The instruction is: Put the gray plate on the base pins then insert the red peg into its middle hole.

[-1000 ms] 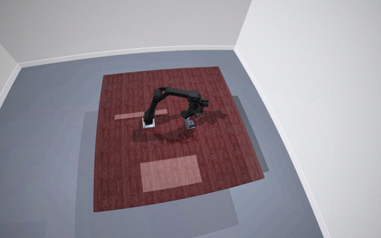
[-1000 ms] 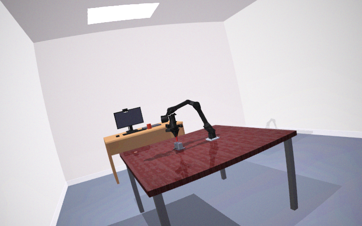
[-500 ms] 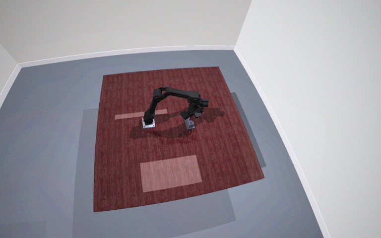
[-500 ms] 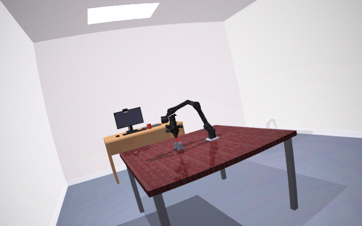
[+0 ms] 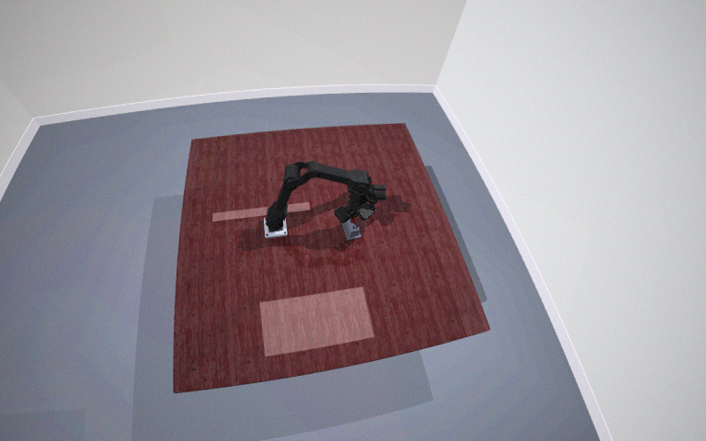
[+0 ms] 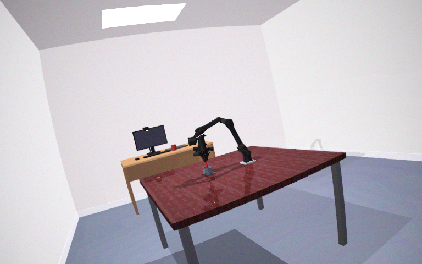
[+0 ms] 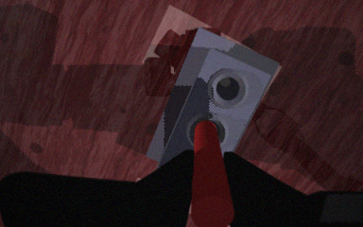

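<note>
The red peg lies right at my gripper tip. The rest, counted from my gripper tip: gray plate 5 cm below; gray base 9 cm below.
</note>
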